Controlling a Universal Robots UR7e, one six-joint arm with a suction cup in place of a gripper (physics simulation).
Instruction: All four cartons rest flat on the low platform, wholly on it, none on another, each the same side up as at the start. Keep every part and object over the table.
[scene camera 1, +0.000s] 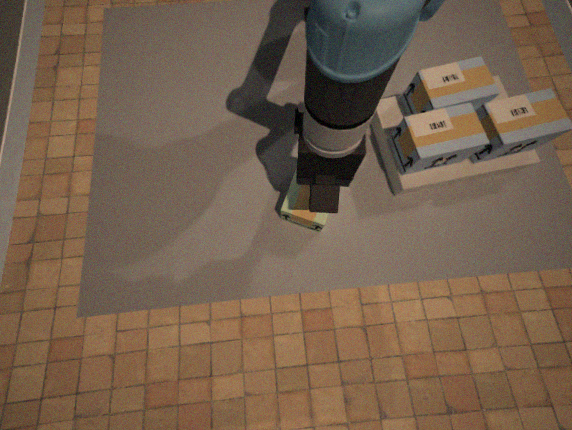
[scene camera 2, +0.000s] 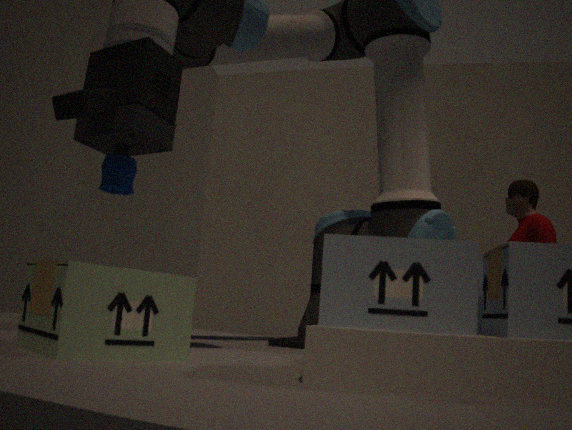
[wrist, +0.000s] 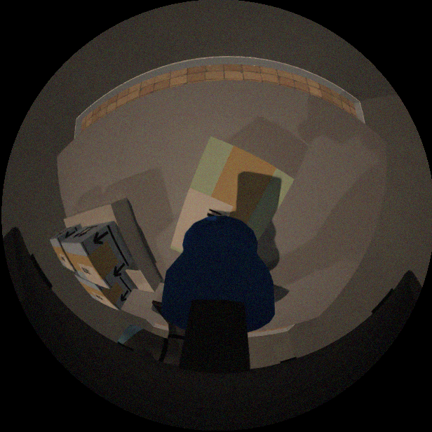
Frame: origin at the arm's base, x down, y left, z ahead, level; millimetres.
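Seen in the pictures: hand, tool point: (scene camera 2: 116, 190).
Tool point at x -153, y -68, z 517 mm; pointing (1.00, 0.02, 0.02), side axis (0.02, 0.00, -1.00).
A point is followed by its place in that frame.
A green carton (scene camera 1: 300, 218) {z 569, x -63, y -97 mm} (scene camera 2: 167, 315) {z 478, x -34, y -16 mm} (wrist: 207, 167) stands on the table left of the low platform (scene camera 1: 435, 177) {z 449, x -37, y 207 mm} (scene camera 2: 425, 360) {z 455, x -16, y 231 mm} (wrist: 90, 214), turned at an angle, arrows up. Three blue-grey cartons stand side by side on the platform, apart from the green one: a front-left carton (scene camera 1: 445, 132) {z 388, x -123, y 184 mm} (scene camera 2: 345, 285) {z 442, x -75, y 153 mm} (wrist: 105, 257), a right carton (scene camera 1: 527, 120) {z 355, x -123, y 345 mm} (scene camera 2: 537, 280) {z 403, x -88, y 319 mm} and a back carton (scene camera 1: 457, 85) {z 276, x -123, y 218 mm}. The arrows seen on them in scene camera 2 point up. My gripper, a blue suction cup (scene camera 2: 118, 192) (wrist: 220, 270), is open and hangs above the green carton with a gap. The arm hides part of that carton in scene camera 1.
The grey table (scene camera 1: 165, 200) {z 526, x 11, y -426 mm} has a tiled floor (scene camera 1: 260, 360) beyond its edges. The platform's raised left side (scene camera 1: 384, 150) {z 372, x -12, y 104 mm} faces the green carton. A bare strip of platform top (scene camera 1: 390, 112) {z 282, x -37, y 112 mm} shows at its back left. A person in red (scene camera 2: 535, 227) shows behind the cartons.
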